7 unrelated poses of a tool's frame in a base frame.
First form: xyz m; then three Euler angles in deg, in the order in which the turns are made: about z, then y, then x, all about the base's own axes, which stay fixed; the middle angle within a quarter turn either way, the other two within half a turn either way.
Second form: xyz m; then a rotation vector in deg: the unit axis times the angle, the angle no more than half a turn. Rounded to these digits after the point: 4 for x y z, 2 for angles.
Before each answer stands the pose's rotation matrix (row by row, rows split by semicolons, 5 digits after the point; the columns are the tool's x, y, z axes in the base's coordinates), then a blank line. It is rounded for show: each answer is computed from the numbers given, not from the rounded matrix.
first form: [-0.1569 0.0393 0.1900 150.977 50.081 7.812]
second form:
-0.56112 -0.31133 0.76695; 0.38950 -0.91689 -0.08722; 0.73036 0.24979 0.63575

[-0.1569 0.0393 0.1900 68.00 7.38 141.42]
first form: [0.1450 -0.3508 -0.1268 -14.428 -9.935 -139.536]
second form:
0.95394 0.24543 -0.17253; 0.29800 -0.70892 0.63924; 0.03458 -0.66121 -0.74940

[0.1450 -0.3508 -0.1268 -136.94 -21.81 5.54]
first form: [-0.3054 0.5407 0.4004 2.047 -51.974 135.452]
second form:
0.61563 -0.02200 -0.78773; -0.57770 -0.69247 -0.43214; -0.53597 0.72111 -0.43901

[-0.3054 0.5407 0.4004 123.12 -26.88 -59.32]
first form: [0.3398 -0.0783 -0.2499 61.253 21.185 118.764]
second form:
0.44844 -0.81750 0.36138; -0.26954 -0.50918 -0.81737; 0.85220 0.26913 -0.44868

[0.3398 -0.0783 -0.2499 115.10 -52.00 58.05]
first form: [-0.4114 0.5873 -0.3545 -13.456 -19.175 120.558]
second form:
0.91859 0.21979 -0.32845; -0.15677 -0.56027 -0.81334; -0.36279 0.79862 -0.48020

[-0.4114 0.5873 -0.3545 120.84 2.57 -28.23]
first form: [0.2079 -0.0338 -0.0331 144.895 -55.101 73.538]
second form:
-0.46806 -0.32902 -0.82016; 0.80643 0.22049 -0.54868; 0.36136 -0.91822 0.16213

[0.2079 -0.0338 -0.0331 -27.03 -86.42 83.05]
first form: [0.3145 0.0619 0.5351 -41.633 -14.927 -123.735]
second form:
0.72219 0.64194 -0.25759; 0.52906 -0.27276 0.80355; 0.44557 -0.71660 -0.53661

[0.3145 0.0619 0.5351 -111.32 -51.49 -8.27]
